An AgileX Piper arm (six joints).
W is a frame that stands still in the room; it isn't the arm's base.
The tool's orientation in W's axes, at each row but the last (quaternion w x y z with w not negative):
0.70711, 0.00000, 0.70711, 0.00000
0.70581, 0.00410, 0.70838, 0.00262
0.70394, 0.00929, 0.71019, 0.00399
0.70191, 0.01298, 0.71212, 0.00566
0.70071, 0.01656, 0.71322, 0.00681
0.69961, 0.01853, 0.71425, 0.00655
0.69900, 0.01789, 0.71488, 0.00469
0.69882, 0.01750, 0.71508, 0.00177
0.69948, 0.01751, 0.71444, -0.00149
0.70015, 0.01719, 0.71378, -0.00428
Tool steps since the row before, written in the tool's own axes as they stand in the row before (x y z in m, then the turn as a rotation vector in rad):
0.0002, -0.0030, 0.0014, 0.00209, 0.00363, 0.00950
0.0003, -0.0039, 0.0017, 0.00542, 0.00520, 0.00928
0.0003, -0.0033, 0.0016, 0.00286, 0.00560, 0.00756
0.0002, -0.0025, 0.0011, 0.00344, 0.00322, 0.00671
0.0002, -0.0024, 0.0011, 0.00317, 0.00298, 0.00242
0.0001, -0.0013, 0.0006, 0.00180, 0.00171, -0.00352
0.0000, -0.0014, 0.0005, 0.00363, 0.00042, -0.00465
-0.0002, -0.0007, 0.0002, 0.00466, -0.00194, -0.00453
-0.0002, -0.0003, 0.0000, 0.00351, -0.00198, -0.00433
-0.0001, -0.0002, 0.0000, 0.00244, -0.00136, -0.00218
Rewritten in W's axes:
0.0014, -0.0030, -0.0002, 0.00950, 0.00363, -0.00209
0.0017, -0.0039, -0.0003, 0.00927, 0.00523, -0.00540
0.0016, -0.0033, -0.0004, 0.00758, 0.00560, -0.00282
0.0011, -0.0025, -0.0003, 0.00669, 0.00324, -0.00345
0.0011, -0.0024, -0.0003, 0.00241, 0.00305, -0.00311
0.0006, -0.0013, -0.0002, -0.00353, 0.00183, -0.00166
0.0005, -0.0014, -0.0001, -0.00472, 0.00062, -0.00351
0.0002, -0.0007, 0.0002, -0.00468, -0.00171, -0.00460
0.0000, -0.0003, 0.0002, -0.00445, -0.00178, -0.00346
0.0000, -0.0002, 0.0001, -0.00227, -0.00125, -0.00242

